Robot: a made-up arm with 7 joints. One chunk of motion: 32 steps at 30 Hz.
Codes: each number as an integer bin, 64 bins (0 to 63) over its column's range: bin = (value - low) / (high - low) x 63, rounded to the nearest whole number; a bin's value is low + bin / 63 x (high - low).
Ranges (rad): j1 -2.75..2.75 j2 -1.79..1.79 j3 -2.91..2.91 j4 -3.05..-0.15 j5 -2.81..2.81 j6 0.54..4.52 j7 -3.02..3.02
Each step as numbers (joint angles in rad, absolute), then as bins.
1 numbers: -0.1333 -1.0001 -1.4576 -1.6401 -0.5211 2.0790 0.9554
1 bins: 30 14 16 31 26 24 41
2 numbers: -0.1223 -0.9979 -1.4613 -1.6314 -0.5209 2.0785 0.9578
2 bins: 30 14 16 31 26 24 41
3 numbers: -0.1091 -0.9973 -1.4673 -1.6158 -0.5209 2.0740 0.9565
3 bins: 30 14 16 31 26 24 41
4 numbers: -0.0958 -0.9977 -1.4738 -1.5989 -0.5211 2.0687 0.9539
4 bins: 30 14 16 32 26 24 41
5 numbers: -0.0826 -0.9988 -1.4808 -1.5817 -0.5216 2.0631 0.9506
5 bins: 31 14 15 32 26 24 41
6 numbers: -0.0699 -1.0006 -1.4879 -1.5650 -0.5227 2.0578 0.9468
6 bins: 31 14 15 32 26 24 41
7 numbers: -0.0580 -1.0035 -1.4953 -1.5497 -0.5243 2.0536 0.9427
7 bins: 31 14 15 33 26 24 41
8 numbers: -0.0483 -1.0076 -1.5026 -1.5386 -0.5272 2.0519 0.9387
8 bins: 31 14 15 33 26 24 41
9 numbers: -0.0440 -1.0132 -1.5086 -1.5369 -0.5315 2.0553 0.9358
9 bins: 31 14 15 33 26 24 41
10 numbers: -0.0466 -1.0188 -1.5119 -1.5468 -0.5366 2.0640 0.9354
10 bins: 31 14 15 33 25 24 41
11 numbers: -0.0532 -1.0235 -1.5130 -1.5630 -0.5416 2.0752 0.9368
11 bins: 31 13 15 32 25 24 41
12 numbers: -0.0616 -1.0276 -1.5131 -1.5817 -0.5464 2.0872 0.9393
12 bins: 31 13 15 32 25 24 41
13 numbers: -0.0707 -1.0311 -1.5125 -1.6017 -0.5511 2.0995 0.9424
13 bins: 31 13 15 31 25 25 41
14 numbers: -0.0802 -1.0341 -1.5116 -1.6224 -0.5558 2.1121 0.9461
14 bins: 31 13 15 31 25 25 41
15 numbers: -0.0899 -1.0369 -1.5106 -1.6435 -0.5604 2.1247 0.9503
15 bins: 30 13 15 31 25 25 41
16 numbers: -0.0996 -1.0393 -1.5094 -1.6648 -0.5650 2.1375 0.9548
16 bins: 30 13 15 30 25 25 41
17 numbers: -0.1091 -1.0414 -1.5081 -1.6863 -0.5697 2.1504 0.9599
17 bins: 30 13 15 30 25 25 42
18 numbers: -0.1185 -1.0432 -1.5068 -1.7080 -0.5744 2.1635 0.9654
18 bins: 30 13 15 29 25 26 42
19 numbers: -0.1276 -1.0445 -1.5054 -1.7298 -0.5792 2.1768 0.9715
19 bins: 30 13 15 29 25 26 42
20 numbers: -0.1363 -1.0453 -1.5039 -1.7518 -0.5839 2.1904 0.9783
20 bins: 30 13 15 28 25 26 42
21 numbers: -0.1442 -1.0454 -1.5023 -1.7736 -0.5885 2.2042 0.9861
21 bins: 30 13 15 28 25 26 42
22 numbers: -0.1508 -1.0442 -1.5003 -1.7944 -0.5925 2.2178 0.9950
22 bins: 30 13 15 27 25 27 42
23 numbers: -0.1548 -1.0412 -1.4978 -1.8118 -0.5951 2.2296 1.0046
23 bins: 30 13 15 27 25 27 42
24 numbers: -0.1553 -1.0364 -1.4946 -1.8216 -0.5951 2.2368 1.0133
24 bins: 30 13 15 27 25 27 42
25 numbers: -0.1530 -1.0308 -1.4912 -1.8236 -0.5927 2.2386 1.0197
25 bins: 30 13 15 27 25 27 42
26 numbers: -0.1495 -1.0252 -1.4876 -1.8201 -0.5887 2.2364 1.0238
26 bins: 30 13 15 27 25 27 42
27 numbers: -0.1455 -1.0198 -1.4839 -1.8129 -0.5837 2.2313 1.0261
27 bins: 30 14 15 27 25 27 42
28 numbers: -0.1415 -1.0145 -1.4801 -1.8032 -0.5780 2.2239 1.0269
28 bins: 30 14 15 27 25 27 42
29 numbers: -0.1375 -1.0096 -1.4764 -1.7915 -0.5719 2.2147 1.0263
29 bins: 30 14 16 27 25 27 42
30 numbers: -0.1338 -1.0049 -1.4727 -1.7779 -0.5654 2.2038 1.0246
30 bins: 30 14 16 28 25 26 42
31 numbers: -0.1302 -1.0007 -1.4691 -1.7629 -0.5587 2.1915 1.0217
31 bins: 30 14 16 28 25 26 42
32 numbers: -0.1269 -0.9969 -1.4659 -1.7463 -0.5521 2.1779 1.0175
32 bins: 30 14 16 28 25 26 42
